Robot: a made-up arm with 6 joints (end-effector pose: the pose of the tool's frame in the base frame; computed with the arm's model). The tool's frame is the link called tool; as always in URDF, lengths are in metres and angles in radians.
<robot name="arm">
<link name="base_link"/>
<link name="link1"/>
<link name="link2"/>
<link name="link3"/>
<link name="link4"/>
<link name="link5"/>
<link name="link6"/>
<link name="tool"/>
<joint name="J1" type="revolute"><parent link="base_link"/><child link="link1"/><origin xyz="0.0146 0.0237 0.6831" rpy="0 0 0"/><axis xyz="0 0 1"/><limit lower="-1.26" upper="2.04" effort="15" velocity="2.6"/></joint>
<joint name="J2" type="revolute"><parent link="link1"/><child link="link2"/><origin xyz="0.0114 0.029 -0.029" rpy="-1.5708 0 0"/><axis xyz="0 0 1"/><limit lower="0.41" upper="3.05" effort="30" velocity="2.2"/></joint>
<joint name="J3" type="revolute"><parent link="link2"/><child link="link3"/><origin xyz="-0.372 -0.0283 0.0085" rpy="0 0 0"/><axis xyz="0 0 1"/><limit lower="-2.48" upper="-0.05" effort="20" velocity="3.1"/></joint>
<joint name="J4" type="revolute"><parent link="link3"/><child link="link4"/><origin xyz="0.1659 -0.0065 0.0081" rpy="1.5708 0 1.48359"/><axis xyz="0 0 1"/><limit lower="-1.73" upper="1.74" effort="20" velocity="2.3"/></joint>
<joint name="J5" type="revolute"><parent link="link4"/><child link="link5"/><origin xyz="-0.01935 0.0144 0.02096" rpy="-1.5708 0 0"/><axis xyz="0 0 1"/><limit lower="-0.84" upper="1.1" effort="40" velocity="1.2"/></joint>
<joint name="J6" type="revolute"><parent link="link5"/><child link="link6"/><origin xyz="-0.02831 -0.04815 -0.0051" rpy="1.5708 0 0"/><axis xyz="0 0 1"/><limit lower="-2.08" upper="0.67" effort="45" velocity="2.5"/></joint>
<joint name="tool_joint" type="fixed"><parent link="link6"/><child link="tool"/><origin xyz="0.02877 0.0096 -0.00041" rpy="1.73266 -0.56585 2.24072"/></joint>
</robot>
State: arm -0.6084 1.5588 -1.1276 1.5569 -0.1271 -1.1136
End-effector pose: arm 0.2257 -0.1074 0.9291 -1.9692 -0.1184 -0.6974
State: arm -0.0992 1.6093 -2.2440 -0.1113 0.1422 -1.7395
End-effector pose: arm 0.2287 0.0316 1.2042 2.0075 0.4650 -0.2301
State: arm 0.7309 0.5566 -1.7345 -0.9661 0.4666 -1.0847
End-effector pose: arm -0.1795 -0.0940 1.0973 2.0765 0.7675 0.4347
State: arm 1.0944 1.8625 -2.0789 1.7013 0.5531 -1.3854
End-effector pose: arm 0.1501 0.3780 1.0478 -0.2803 -2.2462 0.1469
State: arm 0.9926 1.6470 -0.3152 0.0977 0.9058 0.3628
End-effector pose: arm 0.0165 0.1647 0.8079 -1.4586 -0.0708 1.9983
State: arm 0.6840 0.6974 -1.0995 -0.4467 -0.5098 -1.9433
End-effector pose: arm -0.0957 0.0065 1.0709 1.4175 0.5666 0.5428
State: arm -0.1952 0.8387 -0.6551 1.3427 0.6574 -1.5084
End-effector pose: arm 0.0368 0.0579 0.9017 -1.7907 -1.5545 0.1734
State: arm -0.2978 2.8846 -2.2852 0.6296 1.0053 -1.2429
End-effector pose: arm 0.5591 -0.0987 0.5875 -1.3940 -1.1272 1.1290
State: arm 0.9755 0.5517 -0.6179 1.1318 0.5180 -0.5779
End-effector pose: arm -0.0636 -0.0008 0.8994 -0.5995 -1.7659 0.5036
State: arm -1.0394 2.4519 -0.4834 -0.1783 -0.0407 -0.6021
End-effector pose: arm 0.1876 -0.1717 0.6420 -1.2204 0.0002 0.9810
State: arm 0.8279 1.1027 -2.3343 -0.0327 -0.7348 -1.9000
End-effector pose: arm -0.1024 -0.0639 1.2118 1.7741 0.2082 1.7403
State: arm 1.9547 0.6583 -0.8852 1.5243 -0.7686 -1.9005
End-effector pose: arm 0.0657 -0.0271 0.9419 -1.0581 -2.2949 -0.0887
